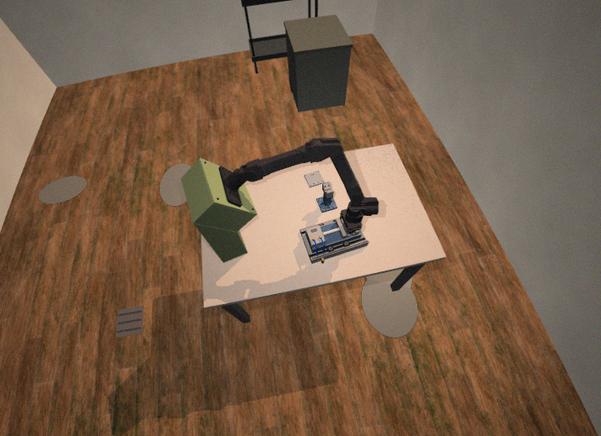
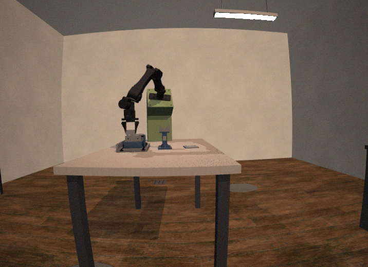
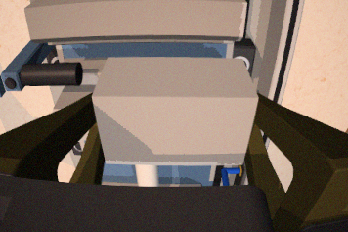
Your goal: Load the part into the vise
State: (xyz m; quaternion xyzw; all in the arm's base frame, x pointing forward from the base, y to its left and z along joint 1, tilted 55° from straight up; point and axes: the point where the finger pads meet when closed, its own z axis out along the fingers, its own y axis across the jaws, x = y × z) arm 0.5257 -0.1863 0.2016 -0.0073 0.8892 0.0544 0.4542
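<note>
The part lies 10 mm below my hand. From my hand the other things lie so: moving jaw: 30 mm behind, 20 mm to the left, 40 mm below; dark work stop rod: 70 mm to the left, 30 mm below; grey jaw: 30 mm ahead, 20 mm to the left, 40 mm below.
</note>
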